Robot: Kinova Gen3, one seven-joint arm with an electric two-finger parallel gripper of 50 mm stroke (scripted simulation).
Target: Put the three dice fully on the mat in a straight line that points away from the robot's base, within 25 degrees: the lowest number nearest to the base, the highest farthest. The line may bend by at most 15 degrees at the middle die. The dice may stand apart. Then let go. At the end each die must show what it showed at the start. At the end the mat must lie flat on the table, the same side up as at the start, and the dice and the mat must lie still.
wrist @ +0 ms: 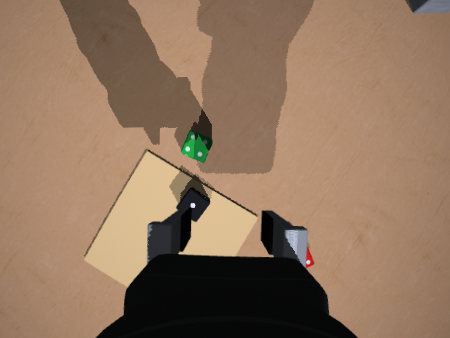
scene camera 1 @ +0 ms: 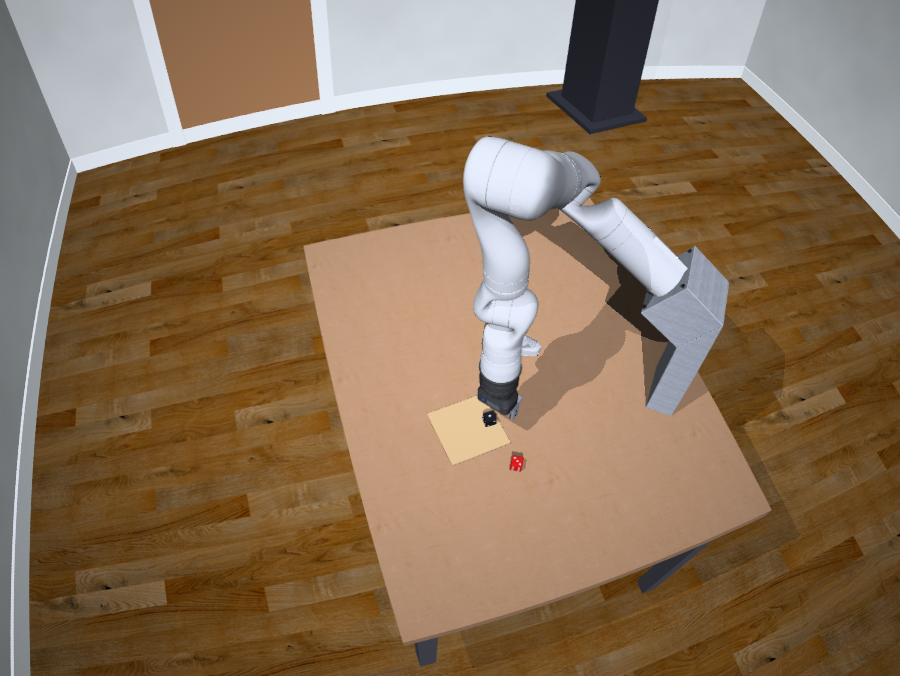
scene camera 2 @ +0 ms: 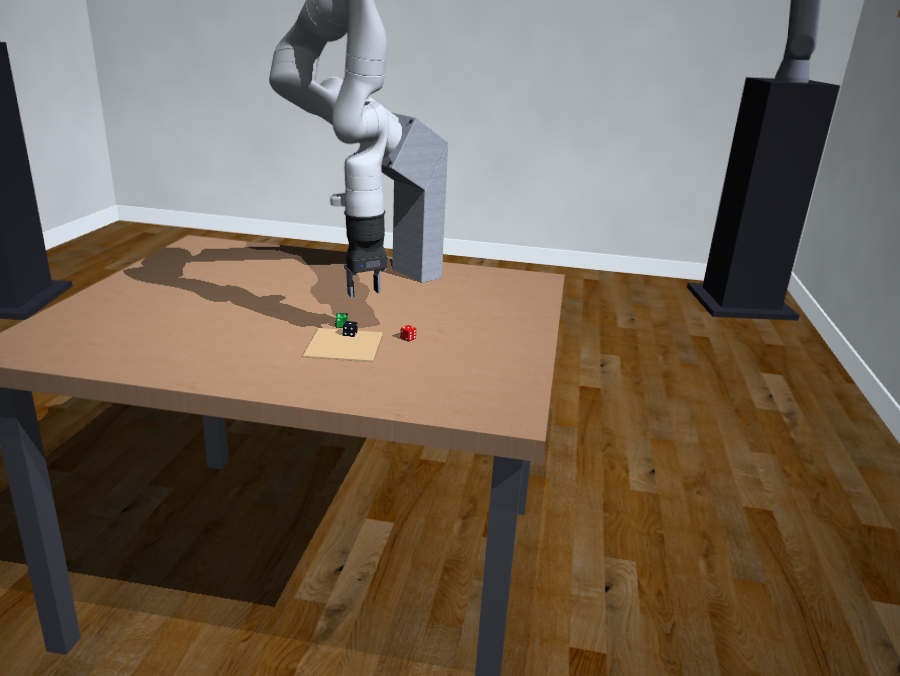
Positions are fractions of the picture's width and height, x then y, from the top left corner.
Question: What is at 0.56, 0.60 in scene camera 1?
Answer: My gripper.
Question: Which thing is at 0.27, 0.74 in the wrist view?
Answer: A tan mat.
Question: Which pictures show the tan mat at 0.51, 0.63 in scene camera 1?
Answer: The wrist view, scene camera 1 and scene camera 2: all of them.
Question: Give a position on a tan mat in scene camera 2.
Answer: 0.36, 0.51
